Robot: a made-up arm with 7 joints. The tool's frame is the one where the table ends. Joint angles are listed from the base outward.
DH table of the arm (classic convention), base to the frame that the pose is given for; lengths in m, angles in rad. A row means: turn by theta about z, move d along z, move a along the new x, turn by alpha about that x. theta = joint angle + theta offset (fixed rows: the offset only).
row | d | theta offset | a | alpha
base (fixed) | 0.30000 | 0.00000 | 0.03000 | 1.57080
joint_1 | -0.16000 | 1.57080 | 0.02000 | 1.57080
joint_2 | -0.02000 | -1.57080 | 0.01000 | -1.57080
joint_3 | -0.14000 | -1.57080 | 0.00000 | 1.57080
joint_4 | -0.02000 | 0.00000 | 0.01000 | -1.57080
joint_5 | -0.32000 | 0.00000 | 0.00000 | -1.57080
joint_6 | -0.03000 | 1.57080 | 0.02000 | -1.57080
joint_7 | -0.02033 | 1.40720 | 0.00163 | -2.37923
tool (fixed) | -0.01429 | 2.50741 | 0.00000 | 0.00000
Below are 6 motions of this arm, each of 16 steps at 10 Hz.
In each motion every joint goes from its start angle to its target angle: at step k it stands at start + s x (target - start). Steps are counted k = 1, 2, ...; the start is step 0. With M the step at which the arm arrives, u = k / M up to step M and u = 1 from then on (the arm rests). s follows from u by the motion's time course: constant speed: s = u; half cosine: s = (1 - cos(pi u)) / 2; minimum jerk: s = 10 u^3 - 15 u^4 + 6 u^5.
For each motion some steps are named. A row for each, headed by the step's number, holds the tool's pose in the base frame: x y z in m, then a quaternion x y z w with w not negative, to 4 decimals.
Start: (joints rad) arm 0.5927 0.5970 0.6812 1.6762 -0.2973 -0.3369 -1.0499
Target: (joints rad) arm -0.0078 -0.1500 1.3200 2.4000 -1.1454 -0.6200 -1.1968
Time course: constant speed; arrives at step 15
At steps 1, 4, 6, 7, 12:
1: 0.1874 0.3885 0.4897 0.0234 0.7597 -0.6184 0.1997
4: 0.1696 0.3954 0.4653 -0.0395 0.7707 -0.5873 0.2442
6: 0.1550 0.4001 0.4484 -0.0941 0.7780 -0.5604 0.2679
7: 0.1470 0.4021 0.4400 -0.1248 0.7818 -0.5446 0.2770
12: 0.1022 0.4050 0.4040 -0.3013 0.7985 -0.4357 0.2859

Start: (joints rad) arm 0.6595 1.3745 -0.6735 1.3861 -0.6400 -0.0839 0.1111
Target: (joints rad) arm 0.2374 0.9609 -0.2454 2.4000 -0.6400 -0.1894 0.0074
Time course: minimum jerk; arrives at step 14
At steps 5, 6, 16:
5: 0.3583 0.2149 0.2762 0.4897 -0.6450 -0.1287 0.5723
6: 0.3467 0.1699 0.2871 0.4268 -0.6934 -0.1419 0.5630
16: 0.2163 0.0283 0.3860 0.1112 -0.8786 -0.1362 0.4440

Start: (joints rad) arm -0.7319 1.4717 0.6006 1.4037 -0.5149 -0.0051 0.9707
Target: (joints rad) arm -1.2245 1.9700 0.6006 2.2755 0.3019 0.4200 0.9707
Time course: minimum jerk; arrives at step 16
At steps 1, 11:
1: 0.3572 0.3742 0.2576 0.6332 -0.0544 -0.1361 0.7600
11: 0.2654 0.0592 0.1584 0.3509 -0.0182 -0.4248 0.8343

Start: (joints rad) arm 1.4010 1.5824 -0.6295 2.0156 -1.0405 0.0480 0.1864
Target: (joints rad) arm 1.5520 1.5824 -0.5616 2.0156 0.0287 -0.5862 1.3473
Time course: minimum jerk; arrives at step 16
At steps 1, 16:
1: 0.2301 0.1632 0.5073 0.7021 -0.7093 -0.0077 0.0622
16: 0.1733 0.1299 0.5100 0.5869 -0.5374 -0.3814 0.4705

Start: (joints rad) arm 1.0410 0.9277 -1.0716 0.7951 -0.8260 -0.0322 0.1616
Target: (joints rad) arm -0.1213 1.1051 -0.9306 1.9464 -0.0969 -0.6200 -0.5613
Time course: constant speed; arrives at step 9
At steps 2, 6, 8, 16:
2: 0.3769 0.2687 0.1251 0.5025 -0.5195 -0.1609 0.6721
6: 0.2605 0.1244 0.0681 0.0950 -0.5832 -0.1175 0.7981
8: 0.1925 0.0659 0.0810 -0.1032 -0.5377 -0.0083 0.8368
16: 0.1613 0.0416 0.0976 -0.1907 -0.4953 0.0649 0.8450

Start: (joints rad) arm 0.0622 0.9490 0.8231 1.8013 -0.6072 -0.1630 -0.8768
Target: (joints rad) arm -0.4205 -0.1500 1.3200 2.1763 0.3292 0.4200 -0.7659
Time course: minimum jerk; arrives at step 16
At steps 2, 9, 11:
2: 0.2283 0.3506 0.5029 -0.3020 0.8656 -0.3950 0.0593
9: 0.1689 0.4273 0.3934 0.2643 -0.5407 0.7974 0.0445
11: 0.1332 0.4416 0.3542 0.2564 -0.4002 0.8779 0.0576

